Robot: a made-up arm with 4 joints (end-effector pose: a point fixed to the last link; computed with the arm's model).
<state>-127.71 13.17 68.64 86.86</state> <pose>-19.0 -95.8 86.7 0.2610 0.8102 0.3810 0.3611</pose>
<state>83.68 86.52 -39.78 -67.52</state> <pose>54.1 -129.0 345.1 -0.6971 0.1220 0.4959 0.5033</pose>
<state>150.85 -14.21 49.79 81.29</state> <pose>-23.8 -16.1 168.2 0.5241 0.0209 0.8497 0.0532</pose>
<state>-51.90 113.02 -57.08 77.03</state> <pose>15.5 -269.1 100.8 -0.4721 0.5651 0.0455 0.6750</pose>
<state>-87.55 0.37 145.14 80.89</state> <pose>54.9 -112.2 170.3 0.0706 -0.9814 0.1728 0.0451</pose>
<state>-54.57 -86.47 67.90 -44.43</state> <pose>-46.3 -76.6 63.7 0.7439 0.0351 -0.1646 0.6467</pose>
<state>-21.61 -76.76 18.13 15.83</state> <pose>-29.1 -95.8 38.6 0.6303 0.1097 0.1086 0.7609</pose>
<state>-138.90 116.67 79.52 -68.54</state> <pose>-45.9 -77.8 72.5 -0.2806 -0.1193 -0.2319 0.9237</pose>
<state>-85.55 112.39 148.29 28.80</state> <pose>47.3 -8.8 20.4 0.4053 -0.3722 0.8292 0.0981</pose>
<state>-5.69 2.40 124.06 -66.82</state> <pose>-55.2 -138.6 144.6 -0.6515 0.0561 -0.3373 0.6773</pose>
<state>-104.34 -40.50 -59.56 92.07</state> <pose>86.8 5.0 107.1 0.6372 -0.3214 0.4954 0.4953</pose>
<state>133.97 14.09 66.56 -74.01</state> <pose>-33.8 -24.2 249.2 0.9584 0.1105 -0.2485 0.0861</pose>
